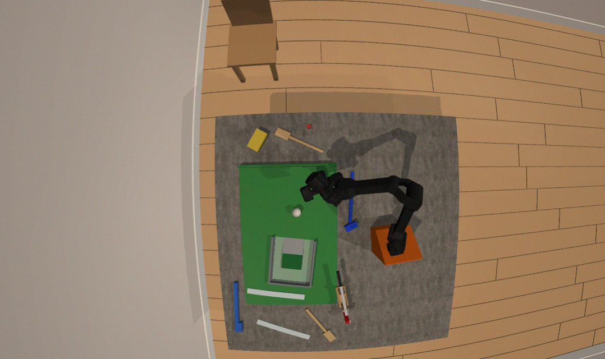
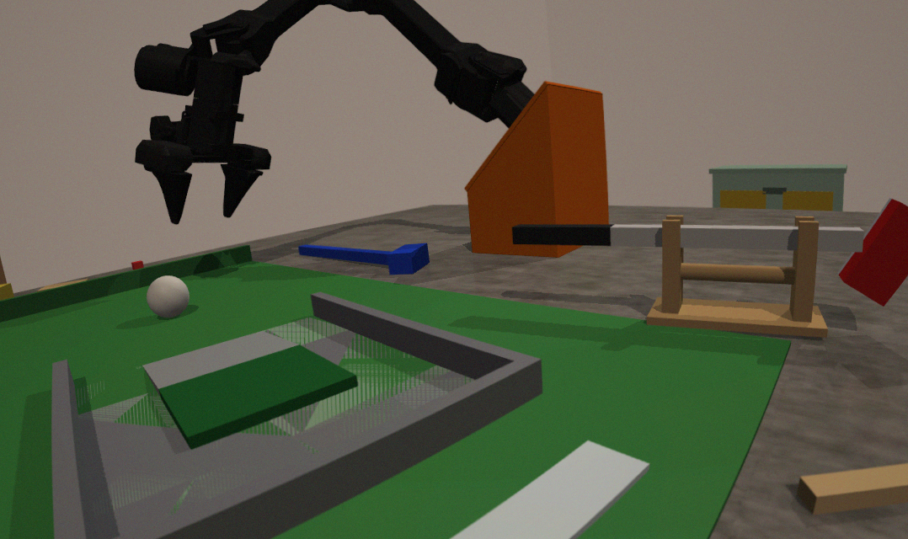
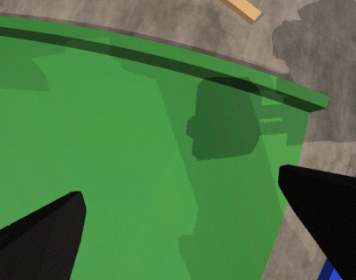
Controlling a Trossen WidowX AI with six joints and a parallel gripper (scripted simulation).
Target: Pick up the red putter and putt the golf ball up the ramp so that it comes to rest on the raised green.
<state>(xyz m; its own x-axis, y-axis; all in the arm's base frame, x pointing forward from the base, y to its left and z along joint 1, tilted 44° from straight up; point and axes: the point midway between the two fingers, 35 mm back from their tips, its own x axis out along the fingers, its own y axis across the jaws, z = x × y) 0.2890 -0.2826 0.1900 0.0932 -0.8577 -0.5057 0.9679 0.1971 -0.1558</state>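
The blue putter lies 15 cm behind my gripper tip, 13 cm to the left of it and 7 cm below it. Round my gripper tip: yellow block: 26 cm ahead, 24 cm to the right, 7 cm below; then white golf ball: 13 cm to the left, 12 cm ahead, 6 cm below; then green mat: 26 cm to the left, 18 cm ahead, 8 cm below.
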